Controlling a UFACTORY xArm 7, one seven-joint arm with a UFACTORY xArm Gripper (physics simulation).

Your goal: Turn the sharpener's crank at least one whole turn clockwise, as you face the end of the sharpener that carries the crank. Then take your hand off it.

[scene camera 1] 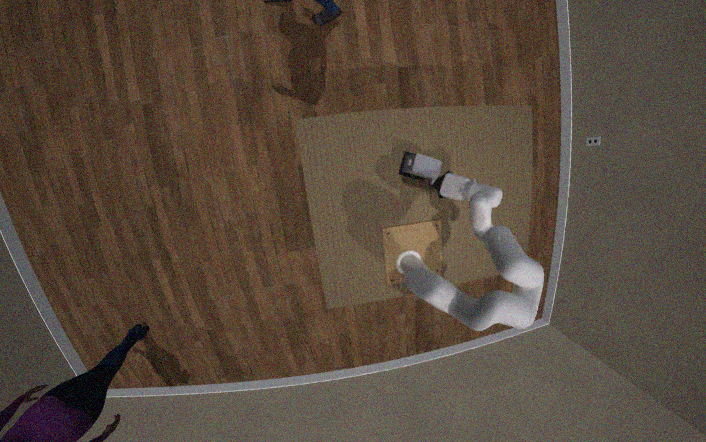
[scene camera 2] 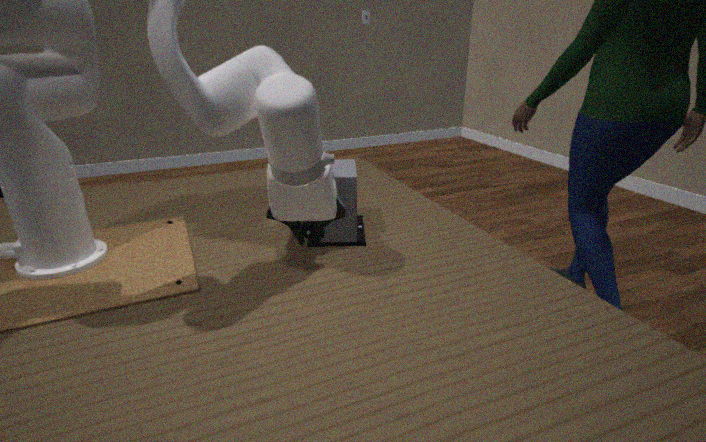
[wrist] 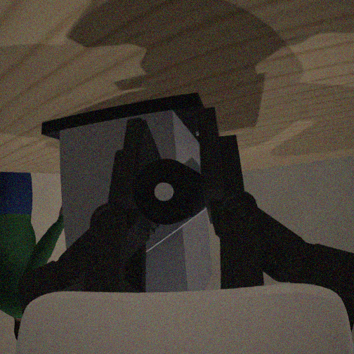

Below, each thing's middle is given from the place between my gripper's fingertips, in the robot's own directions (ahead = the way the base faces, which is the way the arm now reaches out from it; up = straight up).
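Labels:
Sharpener (scene camera 2: pixel 348 231): my gripper is 50 mm short of it, 60 mm to the right of it and 40 mm below it. Crank knob (wrist: pixel 187 200): 10 mm to the right of my hand and 30 mm above it.

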